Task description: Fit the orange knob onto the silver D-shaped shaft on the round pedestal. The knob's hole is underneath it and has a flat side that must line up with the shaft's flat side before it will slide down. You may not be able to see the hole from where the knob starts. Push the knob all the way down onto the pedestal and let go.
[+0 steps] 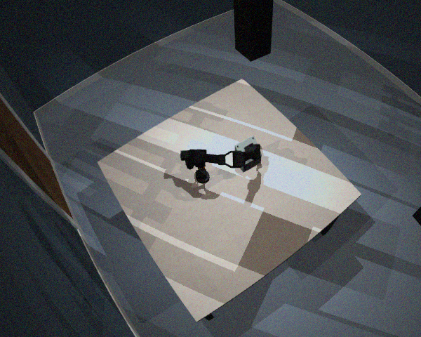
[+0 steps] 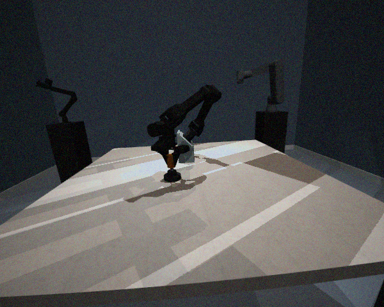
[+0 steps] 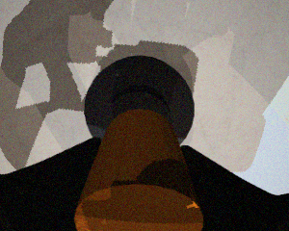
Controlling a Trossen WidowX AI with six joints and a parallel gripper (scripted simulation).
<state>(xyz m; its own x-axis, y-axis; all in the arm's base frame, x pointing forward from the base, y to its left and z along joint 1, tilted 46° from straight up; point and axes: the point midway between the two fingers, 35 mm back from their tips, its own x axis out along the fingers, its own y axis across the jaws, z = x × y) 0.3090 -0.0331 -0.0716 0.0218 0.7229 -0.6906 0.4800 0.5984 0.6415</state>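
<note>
The orange knob lies 3 cm above my gripper tip. From my gripper tip the other things lie so: round pedestal (4 cm below).
</note>
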